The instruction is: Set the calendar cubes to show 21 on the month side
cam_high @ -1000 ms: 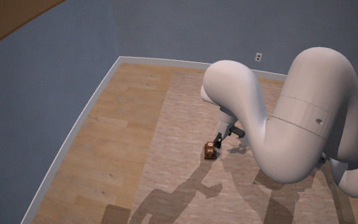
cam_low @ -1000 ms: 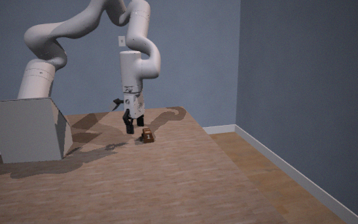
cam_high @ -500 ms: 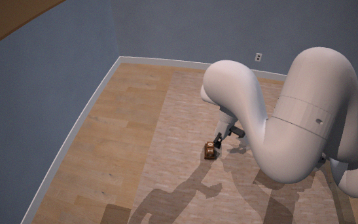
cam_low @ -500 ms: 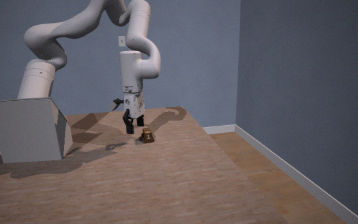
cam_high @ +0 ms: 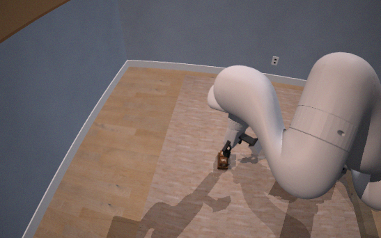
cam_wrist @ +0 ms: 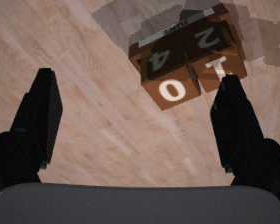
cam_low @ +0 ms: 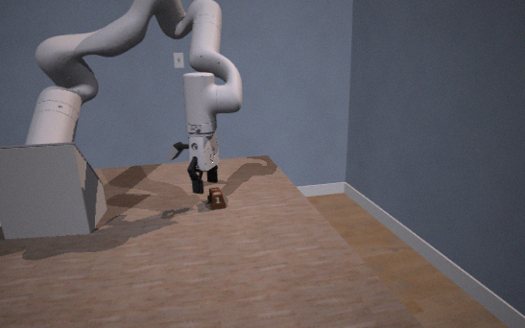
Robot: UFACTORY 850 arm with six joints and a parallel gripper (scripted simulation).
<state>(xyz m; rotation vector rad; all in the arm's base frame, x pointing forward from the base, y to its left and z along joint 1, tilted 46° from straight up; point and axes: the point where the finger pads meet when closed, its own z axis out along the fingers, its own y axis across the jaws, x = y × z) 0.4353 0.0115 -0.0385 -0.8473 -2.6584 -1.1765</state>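
Right now the brown wooden date cube is 3 cm ahead of my hand, 1 cm to the left of it and 5 cm below it. From my hand the other things lie so: brown tray: 3 cm ahead, 3 cm to the left, 7 cm below.
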